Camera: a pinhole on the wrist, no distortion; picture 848 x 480 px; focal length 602.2 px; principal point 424.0 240.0 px. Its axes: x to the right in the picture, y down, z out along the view. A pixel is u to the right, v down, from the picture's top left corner.
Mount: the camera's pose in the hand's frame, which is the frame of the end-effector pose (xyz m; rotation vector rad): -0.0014 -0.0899 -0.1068 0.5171 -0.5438 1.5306
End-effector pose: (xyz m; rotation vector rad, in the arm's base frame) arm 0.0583 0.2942 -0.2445 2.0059 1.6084 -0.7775
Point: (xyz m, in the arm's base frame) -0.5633 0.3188 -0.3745
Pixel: 164.8 235.3
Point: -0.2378 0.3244 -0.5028
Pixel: outside the picture
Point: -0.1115 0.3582 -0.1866
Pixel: 163.2 364.3
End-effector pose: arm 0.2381 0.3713 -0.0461 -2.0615 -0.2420 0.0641
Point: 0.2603 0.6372 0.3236
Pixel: 102.3 73.7
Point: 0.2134 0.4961 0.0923
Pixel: 499.5 199.6
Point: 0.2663 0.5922 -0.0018
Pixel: 750.6 37.7
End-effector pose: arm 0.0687 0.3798 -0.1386 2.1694 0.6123 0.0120
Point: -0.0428 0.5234 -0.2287
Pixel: 37.1 362.2
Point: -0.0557 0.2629 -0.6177
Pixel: 527.2 302.4
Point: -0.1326 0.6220 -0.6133
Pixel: 71.4 212.0
